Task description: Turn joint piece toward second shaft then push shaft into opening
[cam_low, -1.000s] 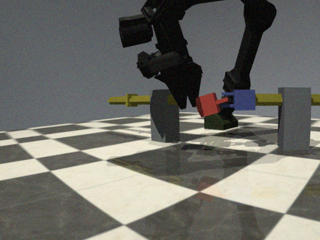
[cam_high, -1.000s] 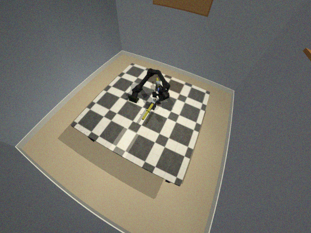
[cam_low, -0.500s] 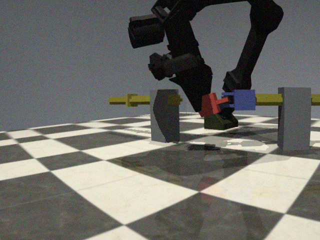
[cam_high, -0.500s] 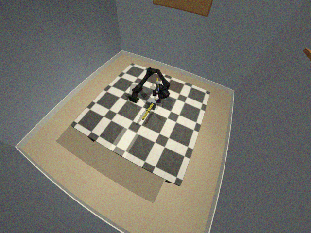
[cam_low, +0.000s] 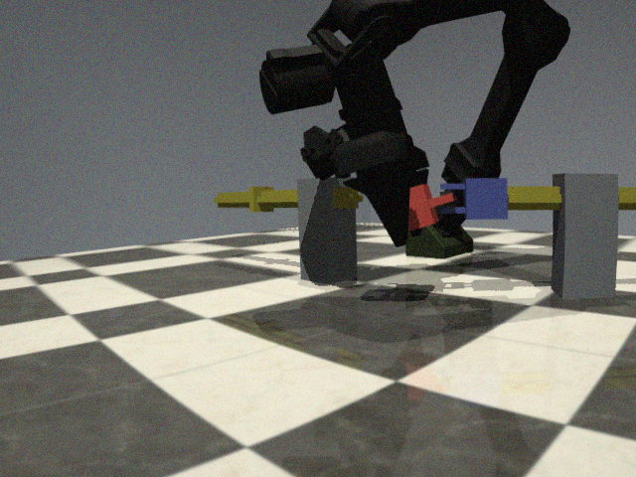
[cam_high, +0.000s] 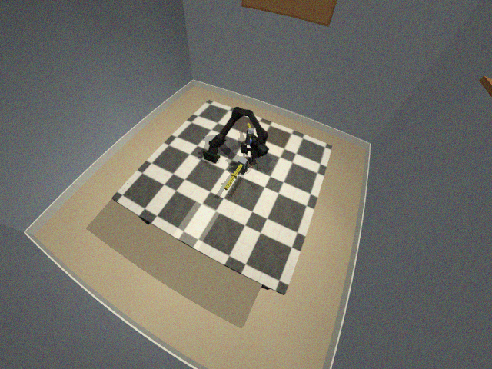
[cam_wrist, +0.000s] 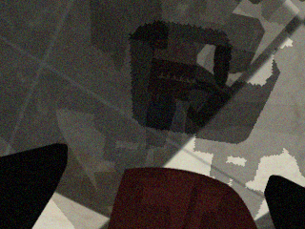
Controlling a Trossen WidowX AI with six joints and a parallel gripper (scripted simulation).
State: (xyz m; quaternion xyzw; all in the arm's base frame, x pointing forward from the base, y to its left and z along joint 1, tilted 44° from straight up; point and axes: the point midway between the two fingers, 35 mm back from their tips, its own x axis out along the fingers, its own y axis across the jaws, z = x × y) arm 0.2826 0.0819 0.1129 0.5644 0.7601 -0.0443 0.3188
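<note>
Right now my gripper tip is 30 mm below the red joint piece, 10 mm to the right of it and 10 mm past it.
</note>
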